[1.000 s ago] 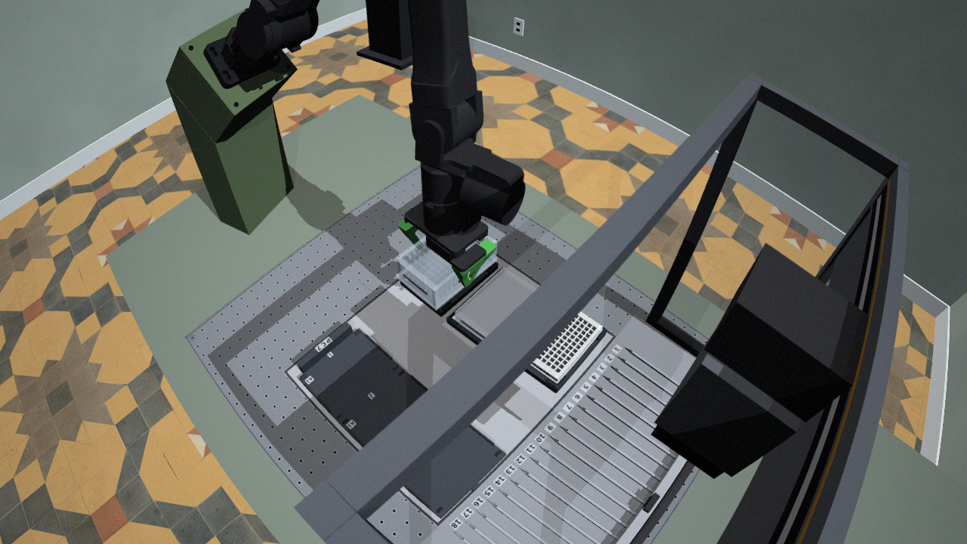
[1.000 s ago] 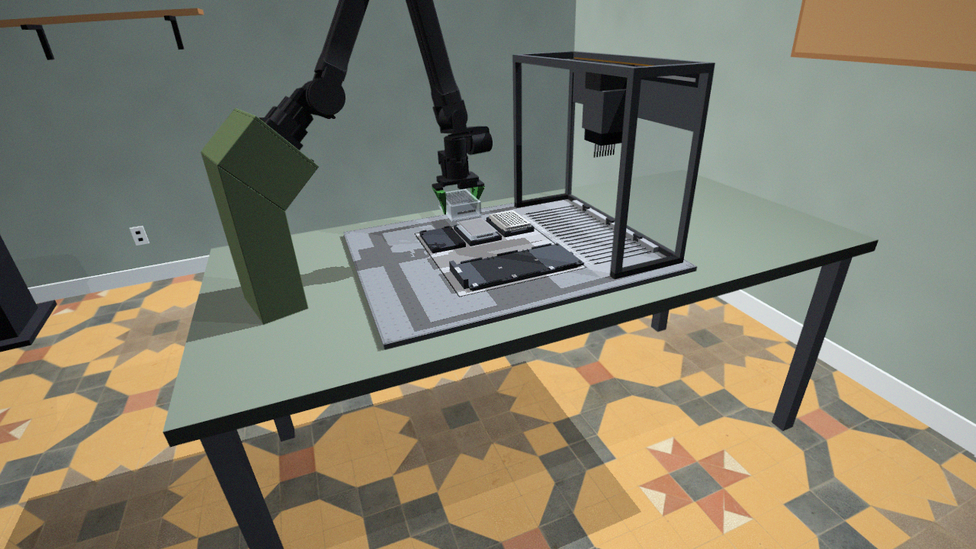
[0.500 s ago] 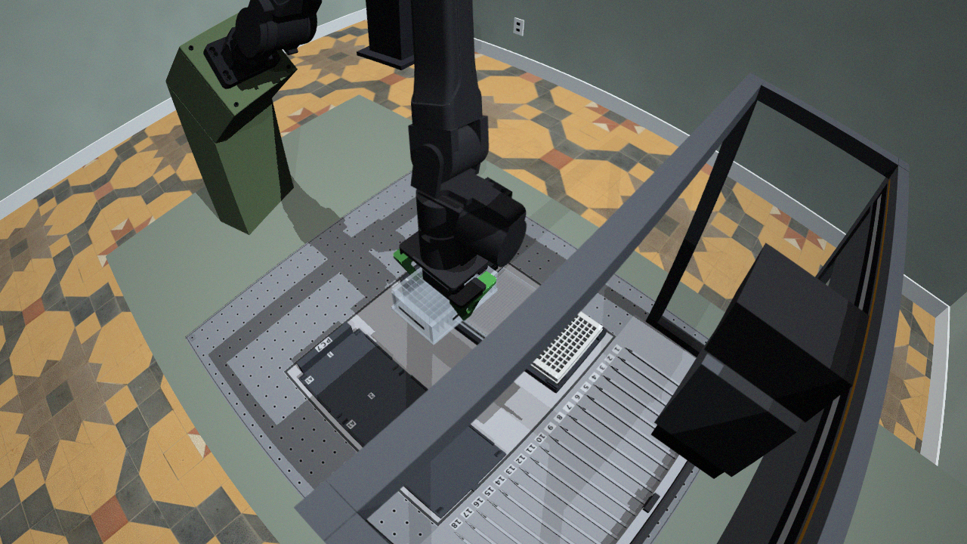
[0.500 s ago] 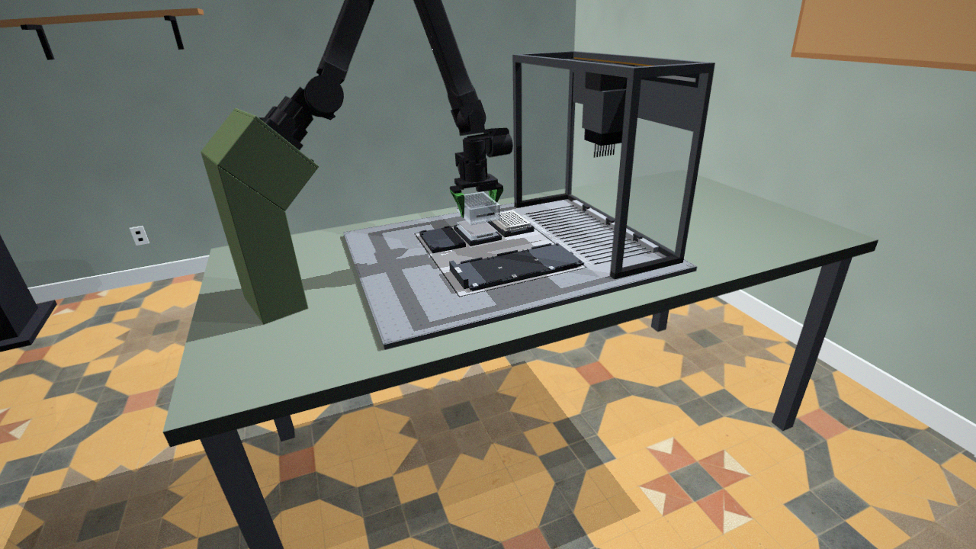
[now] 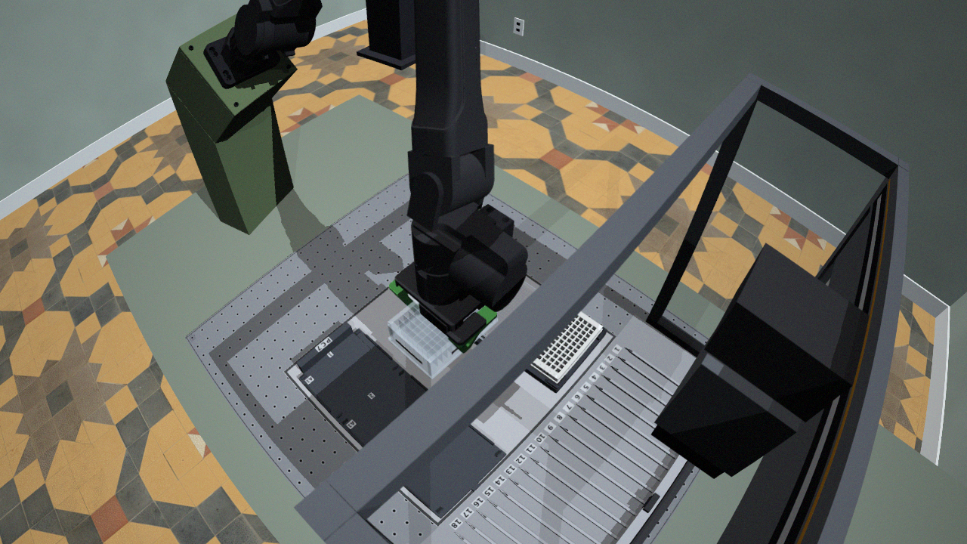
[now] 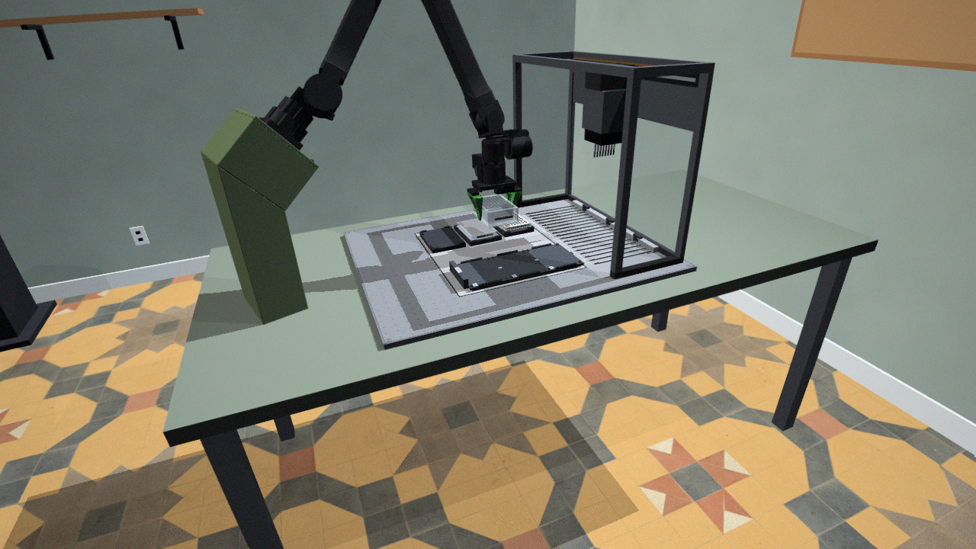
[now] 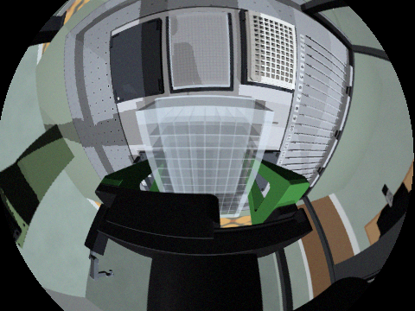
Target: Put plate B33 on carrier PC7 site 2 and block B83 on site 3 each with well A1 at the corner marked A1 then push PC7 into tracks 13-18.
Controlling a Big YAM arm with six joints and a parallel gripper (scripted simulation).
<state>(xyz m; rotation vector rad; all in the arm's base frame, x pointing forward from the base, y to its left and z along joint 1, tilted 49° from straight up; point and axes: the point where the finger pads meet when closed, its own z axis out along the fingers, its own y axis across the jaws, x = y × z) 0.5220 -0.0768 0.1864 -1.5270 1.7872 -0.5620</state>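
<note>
My gripper is now 130 mm to the right of the 384-well plate B33 and 90 mm above it. The rest, counted from my hand: dark plate carrier PC7 (120 mm to the right, 90 mm below); clear deep-well block B83 (right at my hand); plate nest S2 (130 mm to the left, 100 mm below).
</note>
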